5 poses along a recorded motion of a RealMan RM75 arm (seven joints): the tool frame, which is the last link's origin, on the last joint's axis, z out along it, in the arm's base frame.
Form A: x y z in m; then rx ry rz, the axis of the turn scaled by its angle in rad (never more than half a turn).
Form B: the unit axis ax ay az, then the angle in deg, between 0 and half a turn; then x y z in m. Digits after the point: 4 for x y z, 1 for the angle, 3 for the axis.
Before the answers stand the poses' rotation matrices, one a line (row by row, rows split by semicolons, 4 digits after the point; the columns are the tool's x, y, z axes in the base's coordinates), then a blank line. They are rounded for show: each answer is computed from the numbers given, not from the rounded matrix.
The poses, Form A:
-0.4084 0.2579 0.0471 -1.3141 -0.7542 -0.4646
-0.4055 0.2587 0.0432 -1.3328 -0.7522 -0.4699
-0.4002 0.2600 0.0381 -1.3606 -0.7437 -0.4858
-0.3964 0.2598 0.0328 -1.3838 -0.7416 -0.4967
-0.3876 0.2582 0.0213 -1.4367 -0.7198 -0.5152
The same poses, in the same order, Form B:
0.6832 0.6933 -0.2294; 0.1070 0.2157 0.9706; 0.7223 -0.6877 0.0732
0.6838 0.6963 -0.2179; 0.1096 0.1973 0.9742; 0.7214 -0.6901 0.0586
0.6850 0.7025 -0.1931; 0.1054 0.1667 0.9804; 0.7209 -0.6919 0.0401
0.6839 0.7079 -0.1764; 0.1064 0.1424 0.9841; 0.7218 -0.6918 0.0221
0.6928 0.7087 -0.1335; 0.1022 0.0867 0.9910; 0.7138 -0.7002 -0.0124

-0.829 -0.476 -0.293 90.8 -0.4084 0.2579 0.0471
-0.833 -0.470 -0.294 91.7 -0.4055 0.2587 0.0432
-0.837 -0.458 -0.299 93.1 -0.4002 0.2600 0.0381
-0.840 -0.450 -0.302 94.3 -0.3964 0.2598 0.0328
-0.851 -0.427 -0.305 96.7 -0.3876 0.2582 0.0213

